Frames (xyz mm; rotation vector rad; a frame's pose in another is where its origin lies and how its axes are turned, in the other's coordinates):
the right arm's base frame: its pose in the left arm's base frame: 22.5 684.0 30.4 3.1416 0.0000 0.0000
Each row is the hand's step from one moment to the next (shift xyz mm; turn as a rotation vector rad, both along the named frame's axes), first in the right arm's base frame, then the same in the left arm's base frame.
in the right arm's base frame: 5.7 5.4 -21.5 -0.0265 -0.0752 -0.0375
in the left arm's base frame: 5.7 -5.4 21.5 -0.0265 0.0752 0.0375
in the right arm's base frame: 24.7 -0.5 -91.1 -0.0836 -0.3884 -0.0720
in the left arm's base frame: 24.7 0.5 91.1 -0.0836 0.3884 0.0720
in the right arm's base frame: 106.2 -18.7 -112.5 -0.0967 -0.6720 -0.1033
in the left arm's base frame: 106.2 18.7 112.5 -0.0967 0.6720 0.1033
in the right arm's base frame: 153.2 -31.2 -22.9 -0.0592 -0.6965 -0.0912
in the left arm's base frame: 153.2 31.2 22.9 -0.0592 0.6965 0.0912
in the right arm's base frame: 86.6 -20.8 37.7 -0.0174 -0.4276 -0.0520
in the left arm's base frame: 86.6 20.8 -37.7 -0.0174 0.4276 0.0520
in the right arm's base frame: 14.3 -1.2 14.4 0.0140 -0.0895 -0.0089
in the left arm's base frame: 14.3 1.2 -14.4 0.0140 0.0895 0.0089
